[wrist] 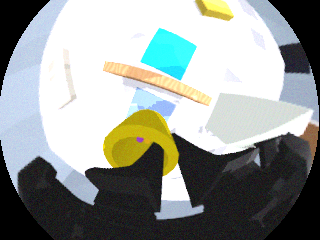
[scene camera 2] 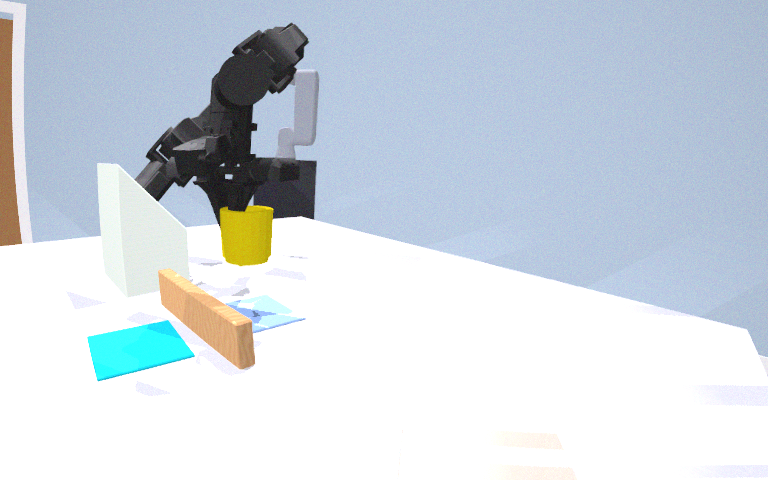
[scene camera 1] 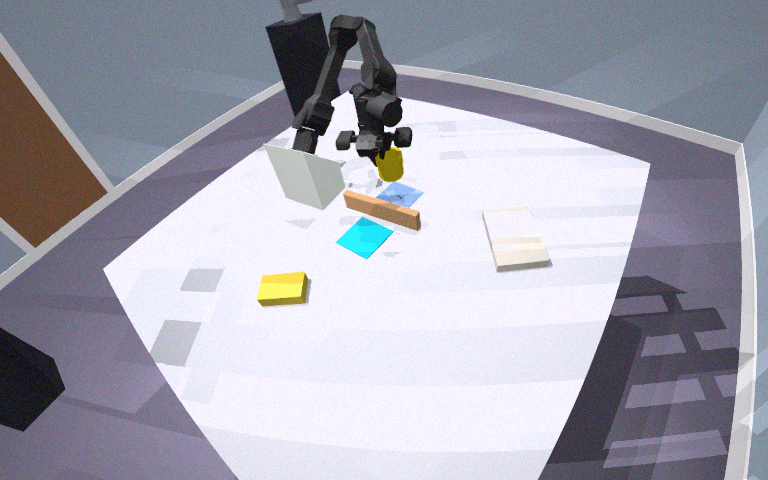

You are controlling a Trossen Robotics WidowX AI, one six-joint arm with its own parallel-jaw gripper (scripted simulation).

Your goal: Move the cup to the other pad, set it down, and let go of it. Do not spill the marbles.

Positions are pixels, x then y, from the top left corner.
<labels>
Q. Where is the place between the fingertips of the gripper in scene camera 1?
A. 379, 165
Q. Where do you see a wooden bar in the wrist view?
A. At 163, 82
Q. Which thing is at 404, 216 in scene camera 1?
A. A wooden bar.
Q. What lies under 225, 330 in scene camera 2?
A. A wooden bar.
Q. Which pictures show the gripper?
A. The wrist view, scene camera 2 and scene camera 1: all of them.
</labels>
